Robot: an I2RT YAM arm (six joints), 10 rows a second.
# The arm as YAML. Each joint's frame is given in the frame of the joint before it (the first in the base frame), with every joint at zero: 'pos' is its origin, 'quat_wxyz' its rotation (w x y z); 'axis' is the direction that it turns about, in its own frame. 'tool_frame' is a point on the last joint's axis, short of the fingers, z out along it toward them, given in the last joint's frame.
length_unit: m
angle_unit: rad
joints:
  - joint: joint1
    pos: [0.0, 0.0, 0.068]
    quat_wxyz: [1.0, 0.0, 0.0, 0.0]
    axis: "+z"
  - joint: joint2
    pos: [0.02, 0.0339, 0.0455]
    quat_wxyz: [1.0, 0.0, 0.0, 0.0]
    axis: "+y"
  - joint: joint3
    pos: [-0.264, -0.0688, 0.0]
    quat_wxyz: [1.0, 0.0, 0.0, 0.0]
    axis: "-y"
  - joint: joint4
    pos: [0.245, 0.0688, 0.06]
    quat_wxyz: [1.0, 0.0, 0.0, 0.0]
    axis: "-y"
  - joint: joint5
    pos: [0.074, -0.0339, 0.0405]
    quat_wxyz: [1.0, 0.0, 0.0, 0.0]
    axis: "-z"
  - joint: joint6
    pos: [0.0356, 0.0, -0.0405]
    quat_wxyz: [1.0, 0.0, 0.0, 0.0]
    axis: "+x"
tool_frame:
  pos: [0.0, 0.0, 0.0]
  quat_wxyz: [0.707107, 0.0, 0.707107, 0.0]
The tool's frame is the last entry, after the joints.
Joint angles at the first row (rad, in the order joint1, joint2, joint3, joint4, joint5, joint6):
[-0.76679, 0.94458, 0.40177, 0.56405, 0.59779, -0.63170]
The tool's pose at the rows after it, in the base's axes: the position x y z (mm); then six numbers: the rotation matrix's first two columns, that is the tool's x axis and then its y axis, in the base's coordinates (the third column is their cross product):
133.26 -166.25 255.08 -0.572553 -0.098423 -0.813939 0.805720 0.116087 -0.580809
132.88 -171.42 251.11 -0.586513 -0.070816 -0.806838 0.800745 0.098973 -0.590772
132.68 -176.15 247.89 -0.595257 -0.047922 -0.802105 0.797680 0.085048 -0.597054
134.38 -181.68 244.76 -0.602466 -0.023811 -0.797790 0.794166 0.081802 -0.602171
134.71 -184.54 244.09 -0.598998 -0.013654 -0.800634 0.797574 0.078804 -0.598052
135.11 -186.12 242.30 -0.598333 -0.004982 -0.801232 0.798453 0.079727 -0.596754
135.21 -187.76 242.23 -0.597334 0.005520 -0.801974 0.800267 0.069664 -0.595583
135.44 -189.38 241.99 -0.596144 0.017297 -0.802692 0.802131 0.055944 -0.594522
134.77 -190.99 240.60 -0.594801 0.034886 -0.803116 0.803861 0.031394 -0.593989
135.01 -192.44 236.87 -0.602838 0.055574 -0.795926 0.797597 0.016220 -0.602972
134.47 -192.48 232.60 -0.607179 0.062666 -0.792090 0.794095 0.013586 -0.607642
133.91 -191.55 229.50 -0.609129 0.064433 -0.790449 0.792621 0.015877 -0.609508
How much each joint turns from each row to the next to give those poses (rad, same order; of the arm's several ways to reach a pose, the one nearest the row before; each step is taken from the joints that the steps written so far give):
[-0.03098, 0.01602, 0.01093, -0.00037, 0.02292, 0.00274]
[-0.01610, 0.02844, 0.00175, 0.00924, 0.01422, -0.00207]
[-0.01405, 0.02638, 0.00299, 0.00954, 0.01089, 0.00049]
[-0.01022, 0.03430, 0.01112, 0.00046, 0.00676, 0.00720]
[-0.00721, 0.01423, 0.00674, -0.00003, 0.00099, 0.00961]
[-0.00315, 0.01080, 0.00135, 0.00006, 0.00103, 0.00717]
[-0.00301, 0.00842, 0.00504, -0.00004, 0.01119, 0.00398]
[-0.00194, 0.00989, 0.00455, 0.00305, 0.01598, 0.00346]
[-0.00361, 0.01128, -0.00045, 0.01104, 0.02654, 0.00238]
[-0.00051, 0.01697, -0.00315, 0.00883, 0.02423, -0.00283]
[-0.00126, 0.00907, -0.01181, 0.01524, 0.00526, -0.00196]
[0.00079, 0.00172, -0.01125, 0.00926, 0.00005, 0.00002]

